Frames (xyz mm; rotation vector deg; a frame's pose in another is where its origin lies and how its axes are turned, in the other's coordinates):
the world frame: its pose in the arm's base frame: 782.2 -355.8 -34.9 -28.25 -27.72 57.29
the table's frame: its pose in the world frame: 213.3 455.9 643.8 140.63 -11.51 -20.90
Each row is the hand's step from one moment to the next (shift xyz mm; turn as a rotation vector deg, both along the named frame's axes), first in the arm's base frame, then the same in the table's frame.
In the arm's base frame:
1: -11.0 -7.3 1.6 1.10 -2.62 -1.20
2: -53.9 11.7 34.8 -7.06 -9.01 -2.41
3: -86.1 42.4 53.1 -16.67 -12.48 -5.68
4: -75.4 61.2 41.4 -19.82 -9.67 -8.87
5: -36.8 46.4 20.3 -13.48 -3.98 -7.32
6: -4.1 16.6 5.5 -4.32 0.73 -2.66
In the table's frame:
1: -12.7 2.2 -3.3 -1.18 -0.21 2.84
2: -26.1 22.4 -55.4 -11.55 -0.52 1.77
3: -25.5 26.3 -103.4 -21.18 -3.84 -1.60
4: -6.3 11.1 -104.8 -21.85 -8.11 -4.66
5: 8.4 0.6 -62.0 -13.22 -7.51 -4.49
6: 9.2 -0.3 -15.4 -2.88 -3.30 -2.66

